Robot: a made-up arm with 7 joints. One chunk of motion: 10 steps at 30 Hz.
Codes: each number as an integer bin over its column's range. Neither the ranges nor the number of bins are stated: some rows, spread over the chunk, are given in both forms.
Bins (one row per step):
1: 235 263 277 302 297 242 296
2: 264 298 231 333 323 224 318
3: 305 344 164 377 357 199 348
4: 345 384 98 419 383 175 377
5: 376 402 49 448 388 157 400
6: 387 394 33 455 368 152 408
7: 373 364 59 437 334 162 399
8: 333 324 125 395 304 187 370
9: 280 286 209 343 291 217 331
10: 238 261 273 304 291 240 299
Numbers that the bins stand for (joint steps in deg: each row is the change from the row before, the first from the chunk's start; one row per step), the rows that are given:
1: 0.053 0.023 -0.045 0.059 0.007 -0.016 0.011
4: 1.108 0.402 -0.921 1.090 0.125 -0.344 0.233
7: 1.377 0.340 -1.111 1.248 0.058 -0.407 0.293
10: 0.082 0.017 -0.064 0.077 -0.001 -0.026 0.019
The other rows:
2: 0.332 0.133 -0.270 0.332 0.042 -0.104 0.071
3: 0.725 0.277 -0.598 0.720 0.089 -0.226 0.153
5: 1.405 0.459 -1.160 1.345 0.132 -0.432 0.296
6: 1.511 0.434 -1.239 1.407 0.104 -0.456 0.318
8: 0.993 0.214 -0.788 0.878 0.016 -0.285 0.214
9: 0.485 0.095 -0.377 0.421 -0.001 -0.138 0.107

